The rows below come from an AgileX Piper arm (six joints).
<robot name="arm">
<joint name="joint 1" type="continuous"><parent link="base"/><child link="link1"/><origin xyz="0.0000 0.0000 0.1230"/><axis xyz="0 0 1"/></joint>
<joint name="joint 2" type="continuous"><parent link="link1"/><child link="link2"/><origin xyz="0.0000 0.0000 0.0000"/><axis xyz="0 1 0"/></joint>
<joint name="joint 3" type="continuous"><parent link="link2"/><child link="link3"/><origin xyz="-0.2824 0.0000 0.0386"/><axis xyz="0 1 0"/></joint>
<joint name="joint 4" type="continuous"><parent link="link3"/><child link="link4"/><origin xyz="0.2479 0.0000 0.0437"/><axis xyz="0.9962 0 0.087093"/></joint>
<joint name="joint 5" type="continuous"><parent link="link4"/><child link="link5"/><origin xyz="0.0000 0.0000 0.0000"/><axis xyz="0 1 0"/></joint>
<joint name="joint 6" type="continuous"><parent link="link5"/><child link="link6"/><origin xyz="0.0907 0.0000 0.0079"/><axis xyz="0.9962 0 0.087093"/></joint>
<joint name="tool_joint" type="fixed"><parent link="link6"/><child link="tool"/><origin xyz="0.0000 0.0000 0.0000" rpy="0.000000 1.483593 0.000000"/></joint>
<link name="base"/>
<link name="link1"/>
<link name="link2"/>
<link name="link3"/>
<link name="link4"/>
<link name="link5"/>
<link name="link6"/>
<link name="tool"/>
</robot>
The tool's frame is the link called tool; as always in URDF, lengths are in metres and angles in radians. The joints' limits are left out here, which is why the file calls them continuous.
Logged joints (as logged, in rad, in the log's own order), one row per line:
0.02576, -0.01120, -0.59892, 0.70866, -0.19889, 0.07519
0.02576, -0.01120, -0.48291, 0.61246, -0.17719, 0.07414
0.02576, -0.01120, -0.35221, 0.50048, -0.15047, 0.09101
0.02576, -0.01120, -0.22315, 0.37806, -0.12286, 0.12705
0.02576, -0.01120, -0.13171, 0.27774, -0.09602, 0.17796
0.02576, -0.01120, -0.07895, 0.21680, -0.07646, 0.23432
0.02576, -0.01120, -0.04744, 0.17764, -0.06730, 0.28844
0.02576, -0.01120, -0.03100, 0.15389, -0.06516, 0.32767
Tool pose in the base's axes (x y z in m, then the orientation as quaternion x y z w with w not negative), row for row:
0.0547, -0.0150, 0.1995, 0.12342, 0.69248, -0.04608, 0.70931
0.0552, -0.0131, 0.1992, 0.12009, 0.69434, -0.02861, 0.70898
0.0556, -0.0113, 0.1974, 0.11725, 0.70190, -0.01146, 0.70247
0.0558, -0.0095, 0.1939, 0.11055, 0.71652, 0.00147, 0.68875
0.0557, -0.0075, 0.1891, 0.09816, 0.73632, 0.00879, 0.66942
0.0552, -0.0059, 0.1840, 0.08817, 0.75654, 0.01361, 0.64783
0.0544, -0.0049, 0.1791, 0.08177, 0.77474, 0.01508, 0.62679
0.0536, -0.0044, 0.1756, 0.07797, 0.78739, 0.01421, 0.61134
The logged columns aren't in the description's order. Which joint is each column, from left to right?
Columns, left to right: joint 3, joint 2, joint 4, joint 6, joint 1, joint 5.
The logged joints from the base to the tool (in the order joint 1, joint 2, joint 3, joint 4, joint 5, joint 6), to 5 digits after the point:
-0.19889, -0.01120, 0.02576, -0.59892, 0.07519, 0.70866
-0.17719, -0.01120, 0.02576, -0.48291, 0.07414, 0.61246
-0.15047, -0.01120, 0.02576, -0.35221, 0.09101, 0.50048
-0.12286, -0.01120, 0.02576, -0.22315, 0.12705, 0.37806
-0.09602, -0.01120, 0.02576, -0.13171, 0.17796, 0.27774
-0.07646, -0.01120, 0.02576, -0.07895, 0.23432, 0.21680
-0.06730, -0.01120, 0.02576, -0.04744, 0.28844, 0.17764
-0.06516, -0.01120, 0.02576, -0.03100, 0.32767, 0.15389

